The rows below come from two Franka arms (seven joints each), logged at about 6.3 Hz.
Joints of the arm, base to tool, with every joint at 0 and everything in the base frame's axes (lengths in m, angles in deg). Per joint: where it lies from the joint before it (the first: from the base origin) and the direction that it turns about. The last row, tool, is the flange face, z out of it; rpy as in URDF.
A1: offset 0 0 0.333 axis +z
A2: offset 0 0 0 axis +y
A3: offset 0 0 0.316 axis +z
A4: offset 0.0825 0 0 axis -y
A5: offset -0.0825 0 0.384 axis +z
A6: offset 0 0 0 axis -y
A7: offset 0.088 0 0 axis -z
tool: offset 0 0 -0.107 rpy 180 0 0
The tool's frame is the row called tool.
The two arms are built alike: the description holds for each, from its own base.
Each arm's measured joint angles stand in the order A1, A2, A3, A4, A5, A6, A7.
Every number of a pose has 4 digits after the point.
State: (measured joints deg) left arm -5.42 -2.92 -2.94 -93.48 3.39 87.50 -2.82; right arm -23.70 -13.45 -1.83 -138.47 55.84 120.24 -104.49
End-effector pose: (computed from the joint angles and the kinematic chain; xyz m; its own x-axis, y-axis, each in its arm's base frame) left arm 0.5284 -0.0718 0.6202 0.9943 -0.0937 -0.0503 -0.0968 -0.9932 -0.0643; right arm 0.4316 -0.1622 0.4103 0.4951 0.4758 0.7270 0.7546 -0.6502 -0.0883
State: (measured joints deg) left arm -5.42 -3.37 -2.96 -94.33 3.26 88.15 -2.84; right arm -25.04 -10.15 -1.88 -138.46 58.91 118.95 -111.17
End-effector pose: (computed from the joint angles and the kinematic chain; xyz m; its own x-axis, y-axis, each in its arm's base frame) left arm 0.5269 -0.0721 0.6183 0.9945 -0.0944 -0.0460 -0.0972 -0.9933 -0.0622; right arm 0.4323 -0.1706 0.3850 0.4540 0.4726 0.7553 0.7806 -0.6197 -0.0815
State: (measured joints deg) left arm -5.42 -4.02 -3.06 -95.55 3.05 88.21 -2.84; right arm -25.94 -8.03 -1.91 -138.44 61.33 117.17 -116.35
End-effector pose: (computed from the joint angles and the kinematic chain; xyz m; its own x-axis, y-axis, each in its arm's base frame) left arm 0.5228 -0.0730 0.6144 0.9938 -0.0961 -0.0551 -0.0994 -0.9933 -0.0597; right arm 0.4320 -0.1737 0.3690 0.4112 0.4660 0.7834 0.8045 -0.5896 -0.0716
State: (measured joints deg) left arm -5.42 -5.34 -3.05 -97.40 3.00 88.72 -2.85; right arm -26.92 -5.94 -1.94 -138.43 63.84 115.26 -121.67
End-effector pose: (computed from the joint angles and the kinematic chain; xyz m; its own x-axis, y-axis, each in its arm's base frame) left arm 0.5161 -0.0724 0.6121 0.9938 -0.0961 -0.0554 -0.0994 -0.9932 -0.0601; right arm 0.4311 -0.1769 0.3536 0.3636 0.4544 0.8132 0.8252 -0.5622 -0.0547
